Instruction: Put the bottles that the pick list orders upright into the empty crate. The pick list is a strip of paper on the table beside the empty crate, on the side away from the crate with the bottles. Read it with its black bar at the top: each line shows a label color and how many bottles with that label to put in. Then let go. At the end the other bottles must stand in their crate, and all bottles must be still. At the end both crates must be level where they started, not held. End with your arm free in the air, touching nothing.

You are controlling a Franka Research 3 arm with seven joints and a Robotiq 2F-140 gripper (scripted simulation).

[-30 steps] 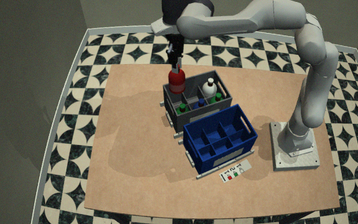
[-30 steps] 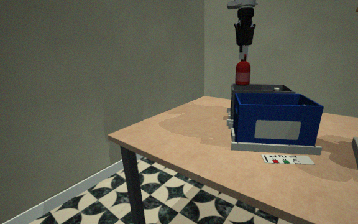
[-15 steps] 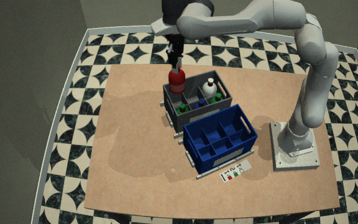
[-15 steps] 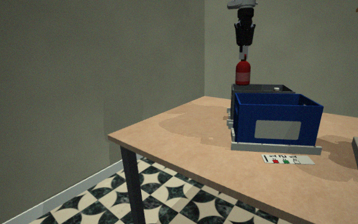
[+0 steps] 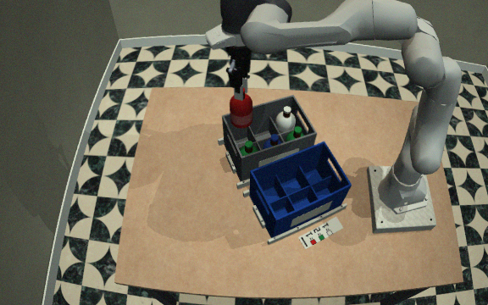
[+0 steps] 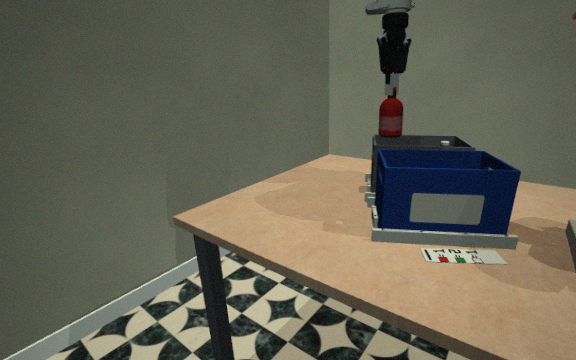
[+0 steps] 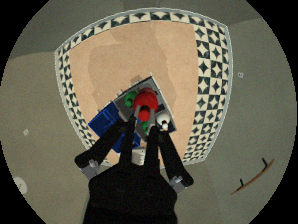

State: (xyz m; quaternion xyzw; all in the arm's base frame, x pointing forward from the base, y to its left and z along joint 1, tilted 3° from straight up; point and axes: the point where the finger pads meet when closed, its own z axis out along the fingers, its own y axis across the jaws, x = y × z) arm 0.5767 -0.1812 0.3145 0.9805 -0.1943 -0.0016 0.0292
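Right now my hand is 80 mm above the red bottle. The rest, counted from my hand: white bottle: 160 mm behind, 70 mm to the right, 260 mm below; grey crate: 90 mm behind, 10 mm to the left, 260 mm below; blue bottle: 110 mm behind, 50 mm to the left, 260 mm below.
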